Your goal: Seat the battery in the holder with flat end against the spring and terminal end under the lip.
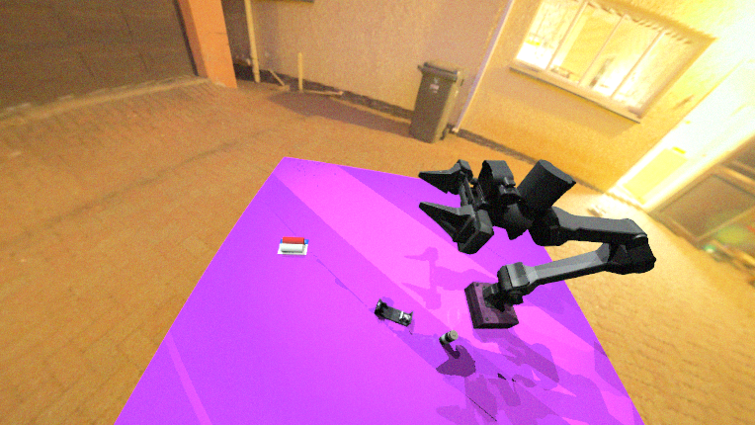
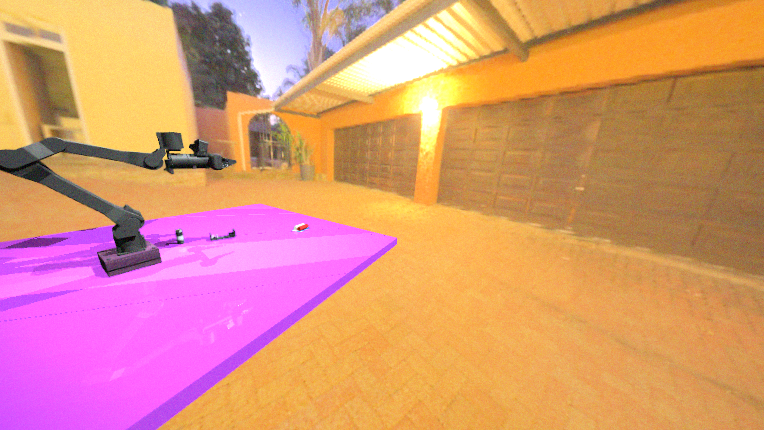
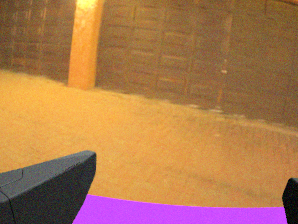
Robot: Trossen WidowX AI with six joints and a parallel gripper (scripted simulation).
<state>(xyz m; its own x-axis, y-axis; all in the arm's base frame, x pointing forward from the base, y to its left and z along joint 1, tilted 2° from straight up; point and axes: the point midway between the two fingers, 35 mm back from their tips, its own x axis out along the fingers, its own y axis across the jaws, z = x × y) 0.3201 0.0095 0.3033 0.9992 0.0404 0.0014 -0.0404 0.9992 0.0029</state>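
My gripper tip is 200 mm past the battery, 120 mm to the right of it and 340 mm above it.
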